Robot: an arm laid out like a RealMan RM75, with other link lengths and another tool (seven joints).
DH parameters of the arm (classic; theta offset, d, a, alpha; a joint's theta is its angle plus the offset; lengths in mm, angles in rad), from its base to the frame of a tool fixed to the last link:
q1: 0 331.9 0 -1.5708
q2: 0 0 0 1.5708
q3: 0 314.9 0 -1.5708
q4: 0 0 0 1.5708
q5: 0 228.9 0 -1.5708
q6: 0 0 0 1.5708
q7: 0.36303 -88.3 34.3 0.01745
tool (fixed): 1.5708 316.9 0 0
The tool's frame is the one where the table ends.
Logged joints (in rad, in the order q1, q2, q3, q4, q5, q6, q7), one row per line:
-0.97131 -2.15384 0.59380 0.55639 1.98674 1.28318 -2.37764
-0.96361 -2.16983 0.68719 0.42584 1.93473 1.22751 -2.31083
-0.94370 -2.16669 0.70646 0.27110 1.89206 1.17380 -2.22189
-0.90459 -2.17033 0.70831 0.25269 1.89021 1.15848 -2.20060
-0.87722 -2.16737 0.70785 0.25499 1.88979 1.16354 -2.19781
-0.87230 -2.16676 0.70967 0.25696 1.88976 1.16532 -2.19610
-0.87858 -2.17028 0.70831 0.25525 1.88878 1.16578 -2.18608
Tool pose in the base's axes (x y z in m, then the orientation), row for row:
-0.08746 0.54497 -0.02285 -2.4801 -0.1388 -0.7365
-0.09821 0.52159 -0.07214 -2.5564 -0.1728 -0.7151
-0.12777 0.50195 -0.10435 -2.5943 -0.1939 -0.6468
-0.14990 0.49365 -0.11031 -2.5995 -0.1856 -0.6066
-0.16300 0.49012 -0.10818 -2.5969 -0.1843 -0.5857
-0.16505 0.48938 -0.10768 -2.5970 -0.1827 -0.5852
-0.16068 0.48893 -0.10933 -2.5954 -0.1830 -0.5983
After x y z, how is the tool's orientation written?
As angles about the fixed x, y, z axes (roll, pitch, yaw), in radians.
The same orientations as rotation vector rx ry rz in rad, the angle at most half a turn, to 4 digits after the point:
-2.3836 0.8550 -0.4771
-2.4691 0.8498 -0.4870
-2.5287 0.7714 -0.4794
-2.5423 0.7240 -0.4540
-2.5447 0.6962 -0.4460
-2.5446 0.6961 -0.4437
-2.5400 0.7124 -0.4489

